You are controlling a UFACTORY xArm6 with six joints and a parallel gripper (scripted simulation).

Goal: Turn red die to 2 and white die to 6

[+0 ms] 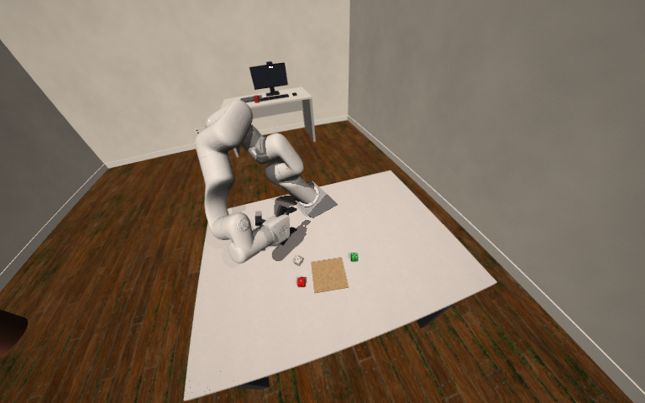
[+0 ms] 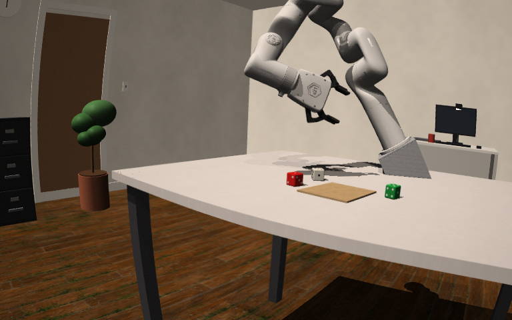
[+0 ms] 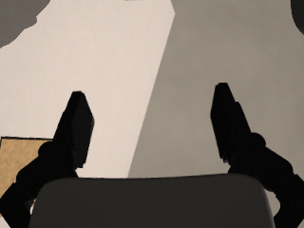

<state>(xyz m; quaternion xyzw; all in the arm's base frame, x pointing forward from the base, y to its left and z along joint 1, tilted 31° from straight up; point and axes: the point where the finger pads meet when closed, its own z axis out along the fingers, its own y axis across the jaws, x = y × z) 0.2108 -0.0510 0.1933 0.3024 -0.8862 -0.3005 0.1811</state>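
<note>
Now: hand 190 mm above the red die, 180 mm short of it and 50 mm to the left of it. From my hand the other things lie so: green die (210 mm to the left, 190 mm below, 160 mm ahead); white die (190 mm below, 80 mm ahead, 30 mm to the right); tan mat (200 mm below, 190 mm ahead, 70 mm to the left).
</note>
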